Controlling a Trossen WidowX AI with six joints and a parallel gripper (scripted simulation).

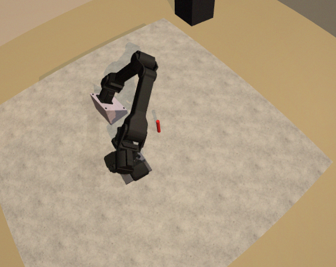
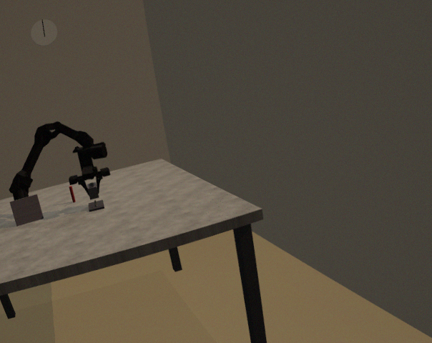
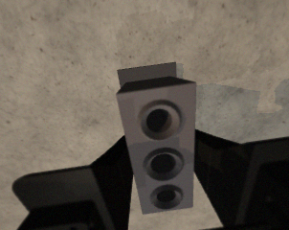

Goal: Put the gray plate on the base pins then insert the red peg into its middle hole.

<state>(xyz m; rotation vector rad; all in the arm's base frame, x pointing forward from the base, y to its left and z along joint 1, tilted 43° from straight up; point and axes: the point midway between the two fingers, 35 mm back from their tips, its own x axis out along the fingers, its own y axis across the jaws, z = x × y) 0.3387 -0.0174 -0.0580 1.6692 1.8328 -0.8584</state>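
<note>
The gray base is 5 cm below my gripper tip. The rest, counted from my gripper tip: gray plate (3 cm above); then red peg (18 cm to the left, 10 cm behind, 2 cm below).
</note>
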